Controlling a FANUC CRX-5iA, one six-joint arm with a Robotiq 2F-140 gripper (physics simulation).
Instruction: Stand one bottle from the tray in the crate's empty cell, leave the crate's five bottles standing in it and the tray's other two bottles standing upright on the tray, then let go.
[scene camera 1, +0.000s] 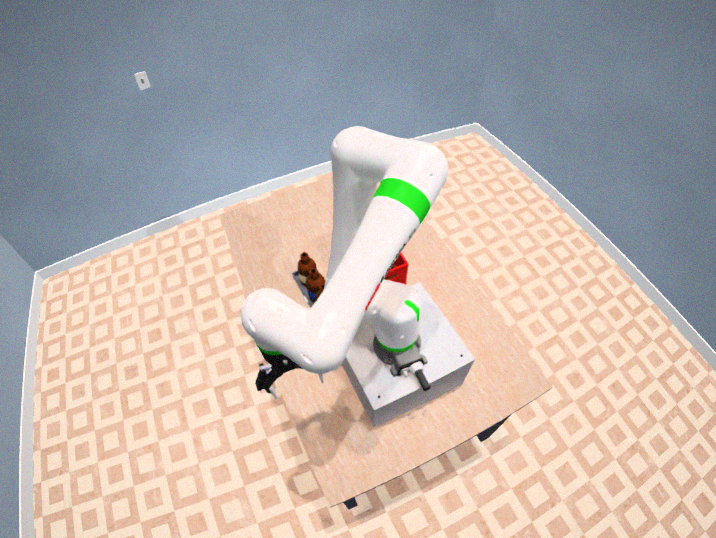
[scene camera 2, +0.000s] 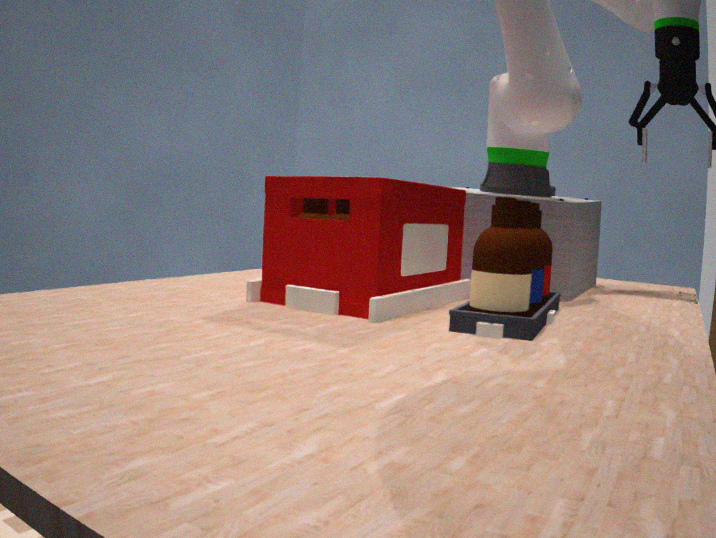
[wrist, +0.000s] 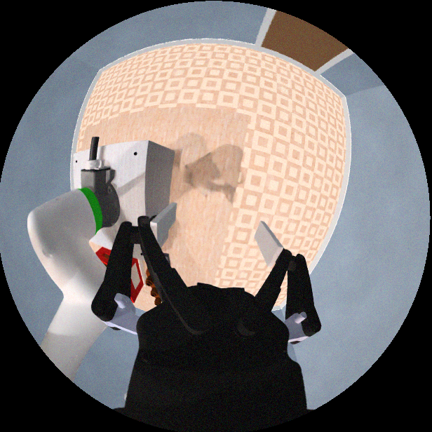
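Pixels of known places: gripper, fingertip midpoint: (scene camera 1: 298, 386) (scene camera 2: 676, 165); arm's base, link origin: (scene camera 1: 397, 344) (scene camera 2: 515, 194).
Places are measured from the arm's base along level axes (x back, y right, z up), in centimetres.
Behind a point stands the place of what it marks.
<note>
My gripper (scene camera 1: 298, 385) {y -32.7, x 6.2, z 8.1 cm} (scene camera 2: 677, 154) {y -32.7, x 6.2, z 8.1 cm} (wrist: 217, 220) is open and empty, pointing down high above the table's side edge, beside the pedestal and well away from tray and crate. Brown bottles stand upright on the dark tray (scene camera 2: 461, 323) {y -14.2, x -54.2, z -17.3 cm}; two bottles (scene camera 1: 306, 266) {y -16.9, x -46.2, z -6.6 cm} (scene camera 1: 315, 282) {y -15.9, x -37.5, z -6.5 cm} show in scene camera 1, where the arm hides part of the tray area. In scene camera 2 the front bottle (scene camera 2: 512, 254) {y -18.8, x -51.4, z -9.0 cm}, with a cream label, overlaps those behind. The red crate (scene camera 1: 399, 271) {y 13.5, x -28.3, z -2.9 cm} (scene camera 2: 321, 254) {y 5.7, x -55.4, z -11.0 cm} stands beside the tray. Brown shapes show through its handle slot; its cells and empty cell are hidden.
The grey pedestal (scene camera 1: 439, 347) {y 11.5, x 6.4, z 0.8 cm} (scene camera 2: 573, 248) {y -17.1, x -15.9, z -9.3 cm} (wrist: 160, 180) carries the arm's base, near the crate and tray. The arm (scene camera 1: 358, 271) {y -14.2, x 8.1, z 53.0 cm} reaches over the tray and crate in scene camera 1. Low white blocks (scene camera 2: 312, 299) {y 5.9, x -56.6, z -16.8 cm} edge the crate's foot.
</note>
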